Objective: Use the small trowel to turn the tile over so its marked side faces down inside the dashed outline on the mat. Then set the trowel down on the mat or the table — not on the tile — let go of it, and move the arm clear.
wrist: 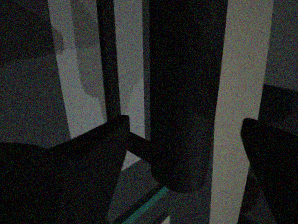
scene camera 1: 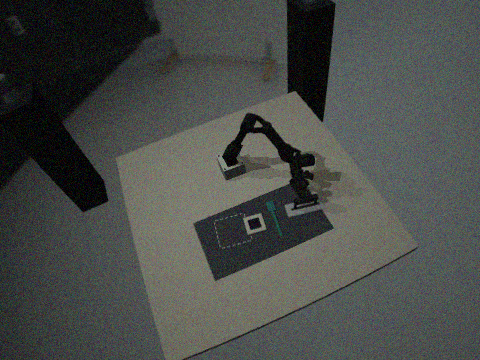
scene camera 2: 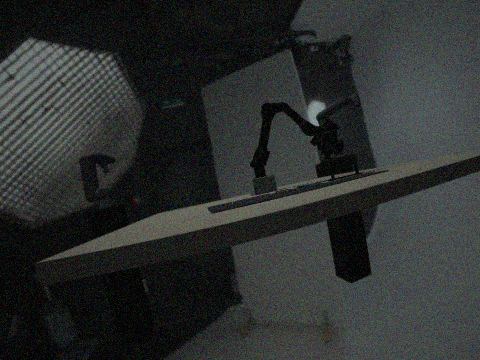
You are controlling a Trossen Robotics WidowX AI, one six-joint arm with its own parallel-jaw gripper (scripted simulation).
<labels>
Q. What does my gripper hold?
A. Nothing.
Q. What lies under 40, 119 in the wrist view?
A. A dark mat.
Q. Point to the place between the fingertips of my gripper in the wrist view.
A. At 185, 124
</labels>
